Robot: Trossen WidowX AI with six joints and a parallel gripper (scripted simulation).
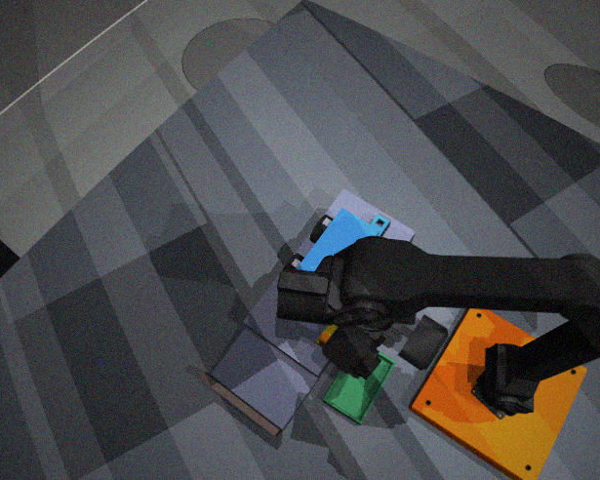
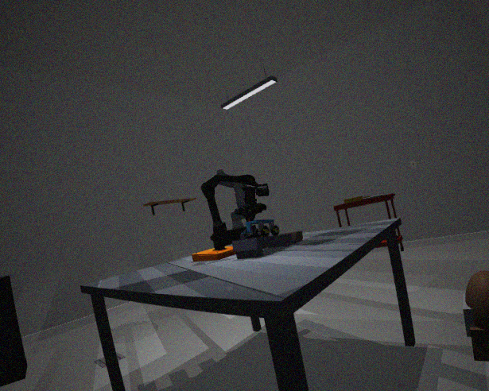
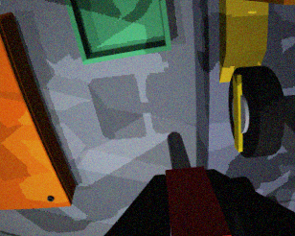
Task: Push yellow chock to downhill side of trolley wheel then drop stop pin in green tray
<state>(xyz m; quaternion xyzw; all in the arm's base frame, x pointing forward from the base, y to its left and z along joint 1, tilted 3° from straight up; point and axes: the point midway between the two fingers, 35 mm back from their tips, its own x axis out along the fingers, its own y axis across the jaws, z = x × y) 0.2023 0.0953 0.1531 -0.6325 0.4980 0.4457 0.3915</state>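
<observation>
Now: the yellow chock 60 mm below my gripper tip, 50 mm to the left of it and 40 mm ahead of it. Also, from my gripper tip: lilac ramp 110 mm ahead, 100 mm below, 20 mm to the right; then blue trolley 110 mm ahead, 30 mm to the right, 30 mm below; then red-headed stop pin right at my gripper tip.
</observation>
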